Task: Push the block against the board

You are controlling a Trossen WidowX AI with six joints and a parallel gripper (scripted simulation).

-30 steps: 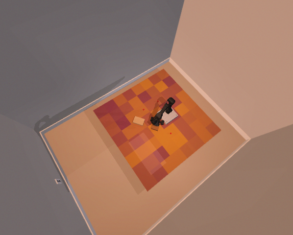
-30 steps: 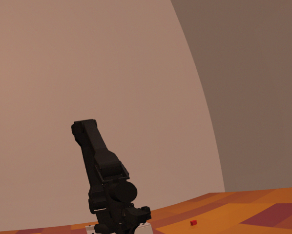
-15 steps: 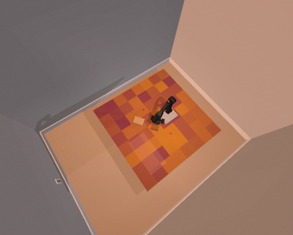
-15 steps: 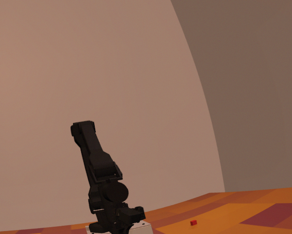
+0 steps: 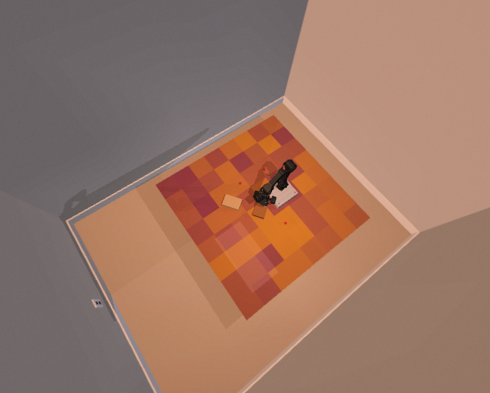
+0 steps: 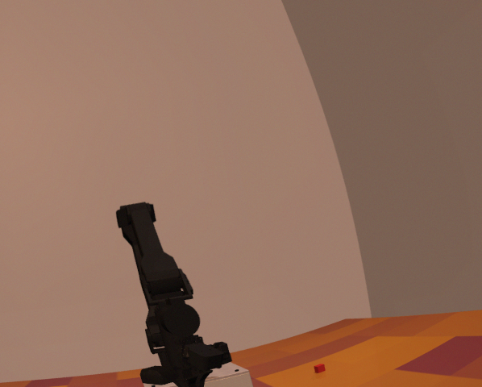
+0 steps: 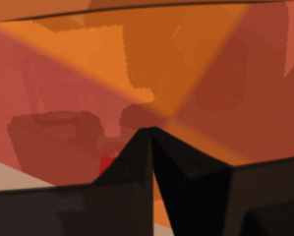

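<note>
My gripper tip is now 9 cm short of the square block, 4 cm to the right of it and 1 cm below it. The rest, counted from my gripper tip: tan board: 20 cm ahead, 18 cm to the right, 1 cm above.
</note>
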